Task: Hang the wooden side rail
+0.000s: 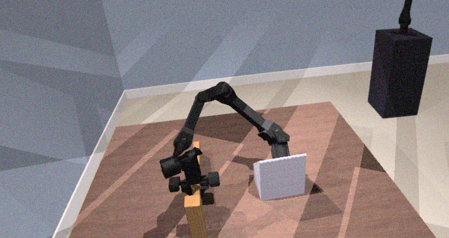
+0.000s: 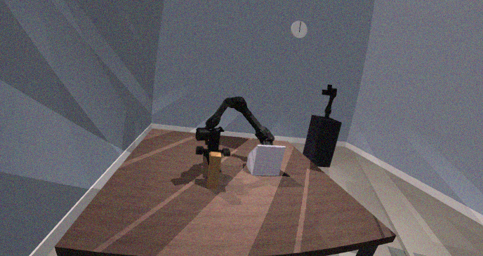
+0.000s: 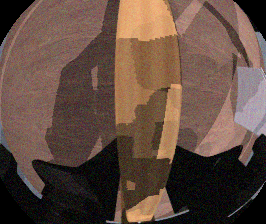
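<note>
The wooden headboard post is 15 cm to the left of my gripper tip, 4 cm above it and 1 cm behind it.
</note>
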